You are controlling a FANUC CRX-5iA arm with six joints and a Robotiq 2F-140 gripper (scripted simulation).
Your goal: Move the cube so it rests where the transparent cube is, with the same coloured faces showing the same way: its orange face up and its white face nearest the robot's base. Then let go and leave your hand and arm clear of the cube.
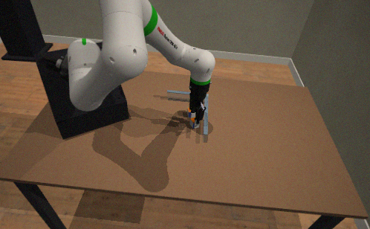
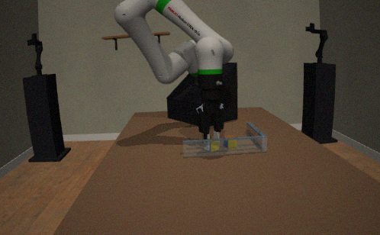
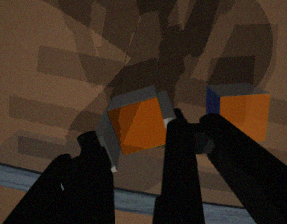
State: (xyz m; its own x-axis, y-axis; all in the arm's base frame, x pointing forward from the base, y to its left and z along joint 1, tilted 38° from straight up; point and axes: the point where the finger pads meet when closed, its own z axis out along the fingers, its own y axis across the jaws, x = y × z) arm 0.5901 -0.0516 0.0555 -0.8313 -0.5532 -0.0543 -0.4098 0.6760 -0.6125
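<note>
Right now my hand is 8 cm to the right of the transparent cube, 2 cm past it and 2 cm above it. The rest, counted from my hand: wall (6 cm ahead, 4 cm to the left, 1 cm above).
</note>
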